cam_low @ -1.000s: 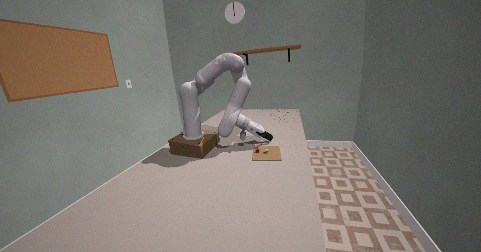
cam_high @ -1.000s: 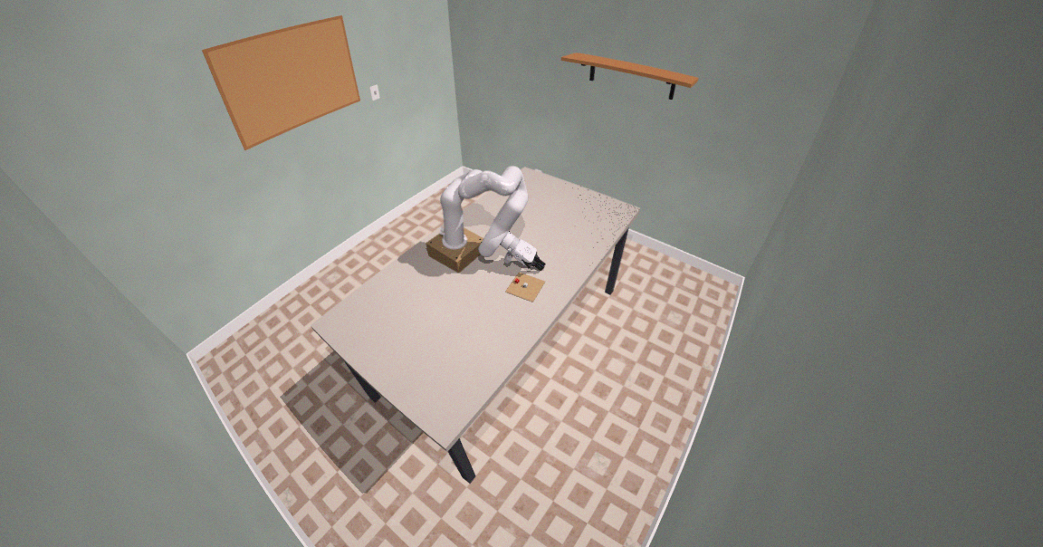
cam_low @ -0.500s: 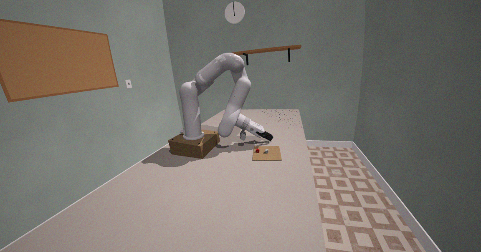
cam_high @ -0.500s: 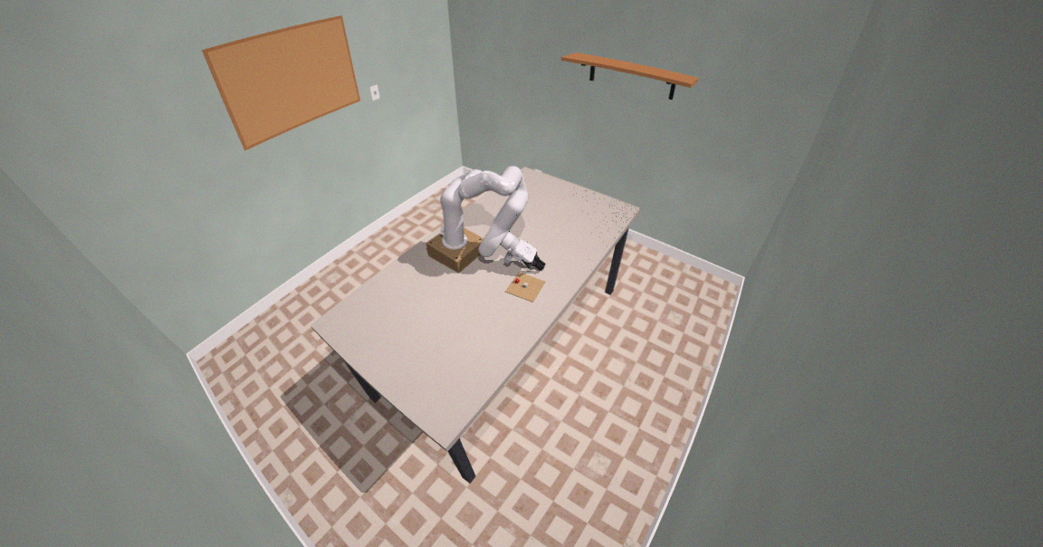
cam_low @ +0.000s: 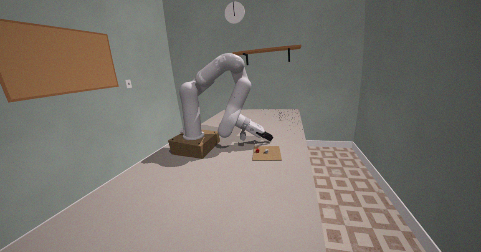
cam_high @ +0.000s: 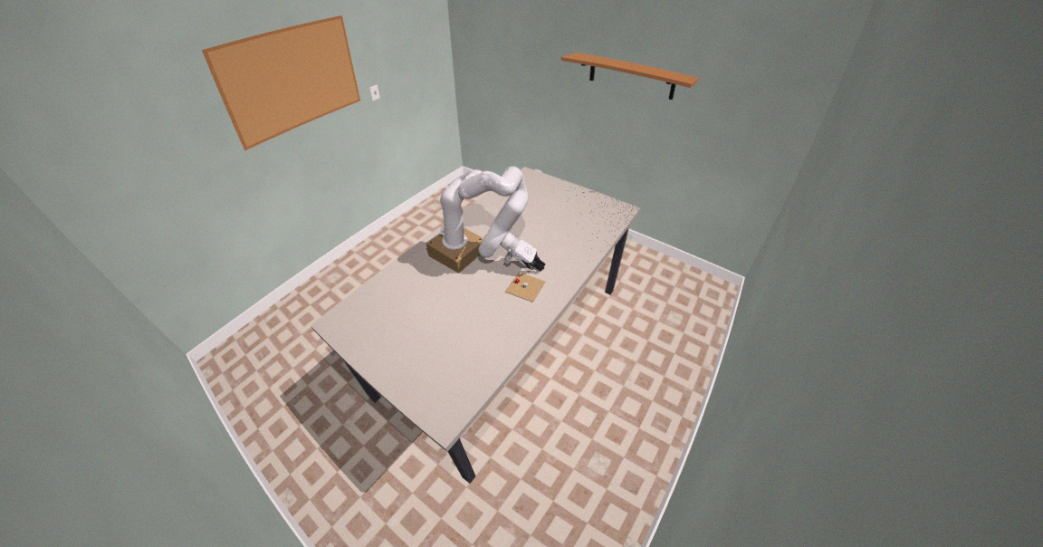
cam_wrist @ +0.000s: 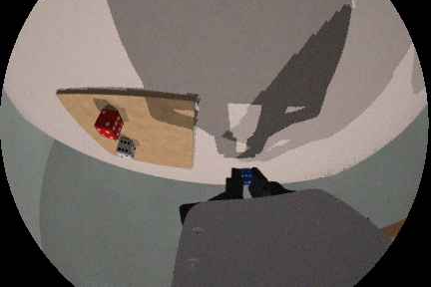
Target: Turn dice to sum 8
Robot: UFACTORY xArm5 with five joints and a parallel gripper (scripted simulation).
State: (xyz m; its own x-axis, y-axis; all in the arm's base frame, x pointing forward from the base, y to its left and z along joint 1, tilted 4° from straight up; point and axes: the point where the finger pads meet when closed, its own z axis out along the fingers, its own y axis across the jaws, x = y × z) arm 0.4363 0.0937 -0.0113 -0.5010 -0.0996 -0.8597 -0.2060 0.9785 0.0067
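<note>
The red die is 60 mm behind my hand, 130 mm to the right of it and 20 mm below it. Round my hand: blue die: 10 mm ahead, 10 mm below; then tan mat: 10 mm behind, 130 mm to the right, 30 mm below; then white die: 10 mm behind, 130 mm to the right, 20 mm below.
</note>
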